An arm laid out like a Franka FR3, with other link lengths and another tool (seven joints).
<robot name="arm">
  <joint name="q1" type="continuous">
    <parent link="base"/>
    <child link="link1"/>
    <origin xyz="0 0 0.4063"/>
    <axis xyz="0 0 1"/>
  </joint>
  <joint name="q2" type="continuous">
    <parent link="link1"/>
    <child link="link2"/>
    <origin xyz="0 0 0"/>
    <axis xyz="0 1 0"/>
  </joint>
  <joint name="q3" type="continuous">
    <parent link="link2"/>
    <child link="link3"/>
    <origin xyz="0 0 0.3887"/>
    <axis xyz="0 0 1"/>
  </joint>
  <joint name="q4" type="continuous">
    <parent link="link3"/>
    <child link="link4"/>
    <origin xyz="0.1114 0 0"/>
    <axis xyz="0 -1 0"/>
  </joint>
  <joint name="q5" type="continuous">
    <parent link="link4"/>
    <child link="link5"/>
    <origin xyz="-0.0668 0 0.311"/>
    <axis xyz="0 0 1"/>
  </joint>
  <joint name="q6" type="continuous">
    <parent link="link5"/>
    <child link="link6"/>
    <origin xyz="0 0 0"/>
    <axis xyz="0 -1 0"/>
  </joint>
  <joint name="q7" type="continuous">
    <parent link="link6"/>
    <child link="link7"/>
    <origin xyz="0.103 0 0"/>
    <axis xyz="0 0 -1"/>
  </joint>
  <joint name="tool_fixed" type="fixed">
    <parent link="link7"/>
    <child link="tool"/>
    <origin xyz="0.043 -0.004 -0.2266" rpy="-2.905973 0 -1.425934"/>
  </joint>
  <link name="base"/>
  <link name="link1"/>
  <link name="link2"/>
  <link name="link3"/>
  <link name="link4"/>
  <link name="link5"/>
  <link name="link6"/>
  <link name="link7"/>
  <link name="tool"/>
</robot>
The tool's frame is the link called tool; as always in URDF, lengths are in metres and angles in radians. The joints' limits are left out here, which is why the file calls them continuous.
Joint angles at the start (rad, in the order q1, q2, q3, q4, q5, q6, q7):
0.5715, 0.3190, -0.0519, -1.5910, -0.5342, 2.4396, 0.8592
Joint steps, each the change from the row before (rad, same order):
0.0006, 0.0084, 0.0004, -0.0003, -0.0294, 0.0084, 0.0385
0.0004, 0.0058, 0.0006, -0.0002, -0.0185, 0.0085, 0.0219
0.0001, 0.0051, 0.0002, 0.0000, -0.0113, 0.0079, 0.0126
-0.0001, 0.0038, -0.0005, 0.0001, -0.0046, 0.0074, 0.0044
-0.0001, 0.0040, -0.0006, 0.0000, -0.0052, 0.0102, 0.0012
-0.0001, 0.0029, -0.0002, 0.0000, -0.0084, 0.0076, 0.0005
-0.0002, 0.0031, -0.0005, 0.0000, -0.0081, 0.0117, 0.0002
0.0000, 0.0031, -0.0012, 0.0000, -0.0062, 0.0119, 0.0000
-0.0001, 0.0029, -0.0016, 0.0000, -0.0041, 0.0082, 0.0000
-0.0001, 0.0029, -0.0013, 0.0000, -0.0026, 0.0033, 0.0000
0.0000, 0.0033, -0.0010, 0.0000, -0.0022, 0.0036, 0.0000
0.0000, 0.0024, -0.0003, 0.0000, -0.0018, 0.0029, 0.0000
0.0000, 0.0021, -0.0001, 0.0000, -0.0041, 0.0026, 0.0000
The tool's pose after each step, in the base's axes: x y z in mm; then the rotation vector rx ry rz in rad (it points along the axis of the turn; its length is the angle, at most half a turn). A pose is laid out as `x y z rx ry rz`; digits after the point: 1 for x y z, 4 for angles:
700.6 343.2 589.9 -1.7891 1.5660 -0.9076
701.8 344.9 587.8 -1.7785 1.5652 -0.9164
702.9 346.5 585.8 -1.7726 1.5626 -0.9208
704.0 347.6 584.5 -1.7701 1.5587 -0.9216
705.2 349.4 583.5 -1.7697 1.5495 -0.9227
706.0 350.9 583.0 -1.7719 1.5383 -0.9275
707.1 352.9 583.1 -1.7723 1.5241 -0.9308
708.2 354.7 583.1 -1.7717 1.5115 -0.9327
709.4 355.5 582.5 -1.7716 1.5040 -0.9344
710.3 355.6 580.9 -1.7733 1.5014 -0.9362
711.2 355.9 579.1 -1.7753 1.4987 -0.9373
711.7 356.5 577.8 -1.7770 1.4961 -0.9377
712.1 357.2 576.8 -1.7796 1.4914 -0.9401

